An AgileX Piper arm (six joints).
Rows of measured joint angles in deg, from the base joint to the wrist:
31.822 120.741 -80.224 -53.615 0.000 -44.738
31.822 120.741 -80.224 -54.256 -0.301 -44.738
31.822 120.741 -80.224 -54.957 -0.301 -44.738
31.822 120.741 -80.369 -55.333 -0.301 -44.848
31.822 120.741 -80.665 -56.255 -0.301 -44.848
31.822 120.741 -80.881 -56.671 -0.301 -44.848
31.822 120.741 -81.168 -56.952 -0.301 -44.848
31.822 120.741 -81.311 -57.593 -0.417 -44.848
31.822 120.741 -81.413 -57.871 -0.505 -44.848
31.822 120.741 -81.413 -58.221 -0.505 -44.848
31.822 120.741 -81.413 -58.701 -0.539 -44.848
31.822 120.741 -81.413 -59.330 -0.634 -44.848
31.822 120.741 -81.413 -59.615 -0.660 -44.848
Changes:
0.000 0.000 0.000 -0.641 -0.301 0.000
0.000 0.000 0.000 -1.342 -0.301 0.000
0.000 0.000 -0.145 -1.718 -0.301 -0.110
0.000 0.000 -0.441 -2.640 -0.301 -0.110
0.000 0.000 -0.657 -3.056 -0.301 -0.110
0.000 0.000 -0.944 -3.337 -0.301 -0.110
0.000 0.000 -1.087 -3.978 -0.417 -0.110
0.000 0.000 -1.189 -4.256 -0.505 -0.110
0.000 0.000 -1.189 -4.606 -0.505 -0.110
0.000 0.000 -1.189 -5.086 -0.539 -0.110
0.000 0.000 -1.189 -5.715 -0.634 -0.110
0.000 0.000 -1.189 -6.000 -0.660 -0.110

